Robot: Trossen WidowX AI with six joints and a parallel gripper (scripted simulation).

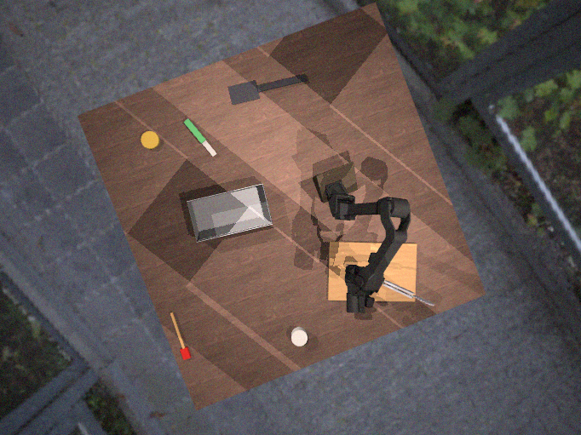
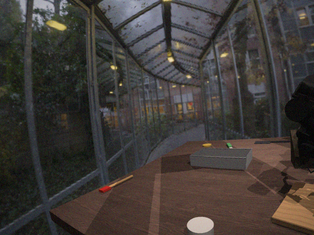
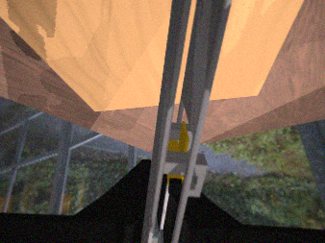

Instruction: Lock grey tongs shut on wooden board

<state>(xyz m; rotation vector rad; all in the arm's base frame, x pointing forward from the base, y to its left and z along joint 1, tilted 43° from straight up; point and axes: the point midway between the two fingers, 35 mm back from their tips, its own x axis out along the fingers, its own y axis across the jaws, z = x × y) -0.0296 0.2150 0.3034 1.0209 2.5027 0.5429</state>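
The light wooden board is 13 cm below my gripper tip and 1 cm ahead of it. Round my gripper tip: white cylinder: 38 cm ahead, 15 cm to the left, 12 cm below; then grey roasting tin: 47 cm ahead, 42 cm to the right, 11 cm below; then red-tipped wooden stick: 84 cm ahead, 14 cm below, 1 cm to the left.
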